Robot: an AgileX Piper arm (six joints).
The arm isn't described. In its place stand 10 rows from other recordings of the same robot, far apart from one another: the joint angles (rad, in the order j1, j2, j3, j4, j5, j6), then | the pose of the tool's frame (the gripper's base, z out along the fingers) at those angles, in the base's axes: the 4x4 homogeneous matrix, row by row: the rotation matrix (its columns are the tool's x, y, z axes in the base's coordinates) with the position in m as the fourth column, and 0 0 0 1 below.
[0.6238, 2.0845, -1.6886, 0.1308, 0.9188, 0.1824] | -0.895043 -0.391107 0.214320 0.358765; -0.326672 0.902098 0.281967 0.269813; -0.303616 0.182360 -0.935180 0.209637; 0 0 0 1
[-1.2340, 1.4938, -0.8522, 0.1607, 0.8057, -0.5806] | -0.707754 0.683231 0.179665 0.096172; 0.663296 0.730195 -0.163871 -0.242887; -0.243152 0.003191 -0.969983 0.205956; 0 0 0 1
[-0.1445, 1.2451, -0.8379, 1.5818, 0.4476, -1.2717] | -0.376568 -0.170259 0.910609 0.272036; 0.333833 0.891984 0.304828 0.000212; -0.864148 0.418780 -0.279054 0.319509; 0 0 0 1
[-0.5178, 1.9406, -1.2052, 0.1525, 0.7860, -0.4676] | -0.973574 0.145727 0.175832 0.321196; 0.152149 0.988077 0.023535 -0.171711; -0.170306 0.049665 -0.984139 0.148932; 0 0 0 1
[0.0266, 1.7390, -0.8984, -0.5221, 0.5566, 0.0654] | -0.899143 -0.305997 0.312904 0.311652; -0.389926 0.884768 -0.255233 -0.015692; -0.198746 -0.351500 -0.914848 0.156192; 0 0 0 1
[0.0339, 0.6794, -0.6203, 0.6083, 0.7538, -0.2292] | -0.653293 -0.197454 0.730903 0.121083; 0.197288 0.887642 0.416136 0.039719; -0.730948 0.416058 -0.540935 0.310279; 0 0 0 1
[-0.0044, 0.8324, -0.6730, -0.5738, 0.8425, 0.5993] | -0.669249 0.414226 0.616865 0.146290; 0.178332 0.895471 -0.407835 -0.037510; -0.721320 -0.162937 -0.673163 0.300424; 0 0 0 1
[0.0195, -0.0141, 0.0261, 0.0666, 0.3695, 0.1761] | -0.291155 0.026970 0.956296 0.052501; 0.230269 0.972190 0.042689 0.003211; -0.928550 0.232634 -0.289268 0.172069; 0 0 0 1
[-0.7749, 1.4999, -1.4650, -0.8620, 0.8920, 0.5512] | -0.490826 0.869613 0.053513 0.196191; 0.389443 0.273923 -0.879375 -0.267369; -0.779374 -0.410780 -0.473113 0.399438; 0 0 0 1
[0.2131, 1.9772, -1.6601, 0.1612, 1.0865, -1.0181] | -0.356942 -0.908216 0.218486 0.407188; -0.896618 0.398719 0.192610 0.101335; -0.262046 -0.127148 -0.956643 0.244346; 0 0 0 1
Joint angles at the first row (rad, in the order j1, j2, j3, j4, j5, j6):
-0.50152, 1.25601, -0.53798, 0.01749, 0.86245, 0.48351
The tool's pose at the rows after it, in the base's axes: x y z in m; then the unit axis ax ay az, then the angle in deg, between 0 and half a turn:
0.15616 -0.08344 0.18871 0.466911 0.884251 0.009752 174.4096
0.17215 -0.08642 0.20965 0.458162 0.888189 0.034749 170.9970
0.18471 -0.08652 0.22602 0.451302 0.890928 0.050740 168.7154
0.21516 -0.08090 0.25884 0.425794 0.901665 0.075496 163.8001
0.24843 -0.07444 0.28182 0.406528 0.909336 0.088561 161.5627
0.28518 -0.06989 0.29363 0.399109 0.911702 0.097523 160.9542
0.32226 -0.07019 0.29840 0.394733 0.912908 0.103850 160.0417
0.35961 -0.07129 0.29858 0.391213 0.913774 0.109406 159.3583
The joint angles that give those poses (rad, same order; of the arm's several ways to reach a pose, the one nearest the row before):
-0.50151, 1.25601, -0.56524, 0.02745, 0.87015, 0.45345
-0.49958, 1.25602, -0.65468, 0.09267, 0.90298, 0.40108
-0.48418, 1.26081, -0.72508, 0.12927, 0.93012, 0.38622
-0.41522, 1.29189, -0.87692, 0.17196, 0.96128, 0.38856
-0.34271, 1.36745, -1.03070, 0.17654, 0.99108, 0.42585
-0.28565, 1.47661, -1.18322, 0.17302, 1.01400, 0.47405
-0.25480, 1.59526, -1.33173, 0.17219, 1.02202, 0.49915
-0.23229, 1.72082, -1.48722, 0.17219, 1.03520, 0.51792

